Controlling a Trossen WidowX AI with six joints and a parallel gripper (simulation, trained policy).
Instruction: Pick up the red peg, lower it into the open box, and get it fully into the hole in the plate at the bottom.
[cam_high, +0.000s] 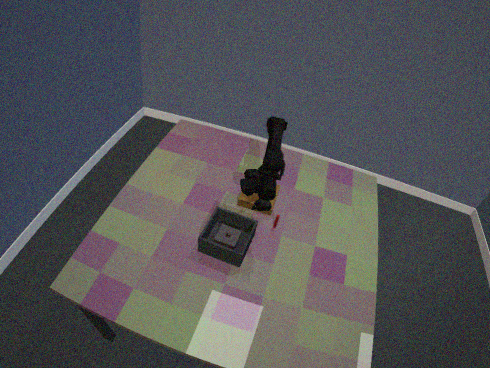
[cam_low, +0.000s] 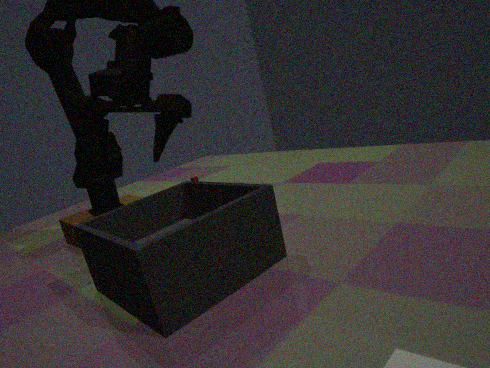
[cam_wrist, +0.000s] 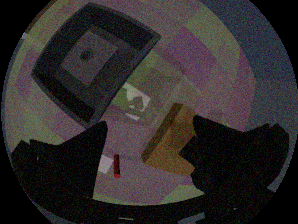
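Now: the red peg 5 cm behind my gripper tip, 13 cm to the left of it and 11 cm below it. Round my gripper tip: dark box (14 cm ahead, 1 cm to the right, 13 cm below); then grey plate (14 cm ahead, 1 cm to the right, 11 cm below).
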